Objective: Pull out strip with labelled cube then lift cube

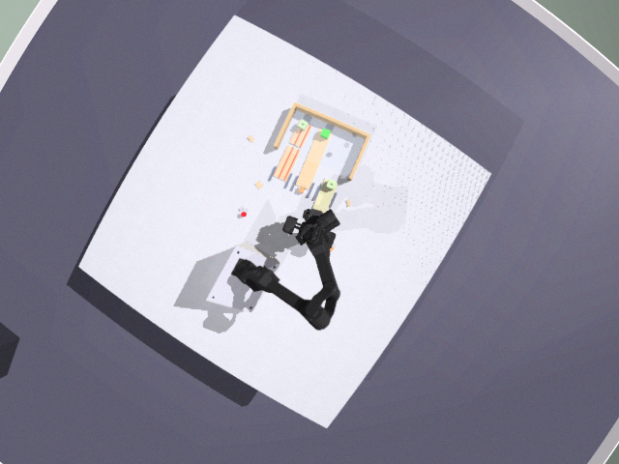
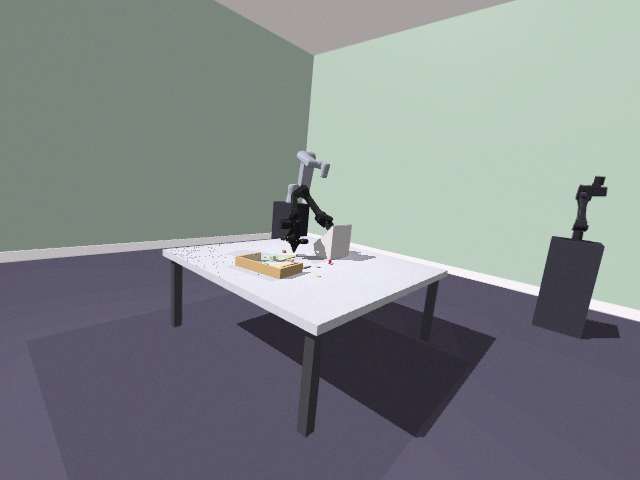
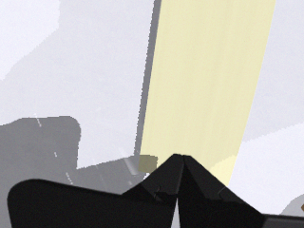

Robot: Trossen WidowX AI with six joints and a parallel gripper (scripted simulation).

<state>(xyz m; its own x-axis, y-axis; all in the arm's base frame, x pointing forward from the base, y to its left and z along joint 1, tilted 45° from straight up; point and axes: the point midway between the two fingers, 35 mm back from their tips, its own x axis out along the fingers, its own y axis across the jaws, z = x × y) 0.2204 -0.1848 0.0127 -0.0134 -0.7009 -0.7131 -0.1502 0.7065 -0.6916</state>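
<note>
Now: the pale yellow strip 10 cm ahead of my gripper tip, 2 cm below it and 1 cm to the left of it. Round my gripper tip: red dot 25 cm to the left, 7 cm behind, 2 cm below; grey disc 36 cm ahead, 4 cm to the left, 4 cm above.
</note>
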